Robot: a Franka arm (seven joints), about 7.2 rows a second.
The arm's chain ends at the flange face. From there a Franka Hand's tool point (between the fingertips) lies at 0.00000 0.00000 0.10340 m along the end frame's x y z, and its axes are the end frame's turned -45 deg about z.
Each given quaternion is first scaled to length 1.
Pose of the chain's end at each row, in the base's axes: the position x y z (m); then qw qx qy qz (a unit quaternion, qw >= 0):
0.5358 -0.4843 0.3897 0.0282 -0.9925 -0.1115 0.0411
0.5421 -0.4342 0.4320 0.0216 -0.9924 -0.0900 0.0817
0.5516 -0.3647 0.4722 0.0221 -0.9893 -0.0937 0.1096
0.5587 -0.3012 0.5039 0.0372 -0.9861 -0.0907 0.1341
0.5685 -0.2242 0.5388 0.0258 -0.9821 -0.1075 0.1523
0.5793 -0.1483 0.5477 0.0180 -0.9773 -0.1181 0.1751
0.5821 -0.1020 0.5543 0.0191 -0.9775 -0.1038 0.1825
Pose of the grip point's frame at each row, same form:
0.5267 -0.4795 0.2868 0.0418 -0.8743 -0.4828 0.0272
0.5249 -0.4313 0.3301 0.0512 -0.8824 -0.4629 0.0672
0.5287 -0.3623 0.3714 0.0624 -0.8781 -0.4652 0.0928
0.5307 -0.2961 0.4045 0.0857 -0.8763 -0.4612 0.1097
0.5370 -0.2223 0.4403 0.0821 -0.8662 -0.4752 0.1308
0.5435 -0.1489 0.4507 0.0836 -0.8577 -0.4831 0.1549
0.5448 -0.1021 0.4579 0.0875 -0.8634 -0.4700 0.1613

